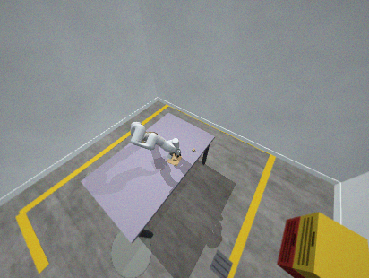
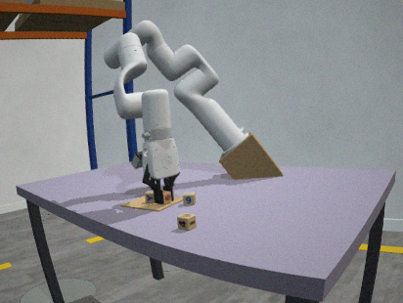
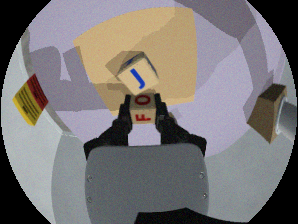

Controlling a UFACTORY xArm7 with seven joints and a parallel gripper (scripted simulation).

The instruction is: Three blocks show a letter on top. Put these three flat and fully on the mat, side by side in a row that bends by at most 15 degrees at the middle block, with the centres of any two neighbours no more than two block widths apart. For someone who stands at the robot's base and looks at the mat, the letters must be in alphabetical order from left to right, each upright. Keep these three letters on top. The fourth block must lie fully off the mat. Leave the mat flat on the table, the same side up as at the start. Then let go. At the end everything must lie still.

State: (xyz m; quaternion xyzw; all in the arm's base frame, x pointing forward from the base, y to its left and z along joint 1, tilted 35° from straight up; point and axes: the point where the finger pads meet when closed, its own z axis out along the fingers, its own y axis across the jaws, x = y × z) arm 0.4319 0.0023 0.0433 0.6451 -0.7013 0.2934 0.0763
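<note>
Right now the tan mat is 1 cm behind my hand, 5 cm to the right of it and 3 cm below it.
</note>
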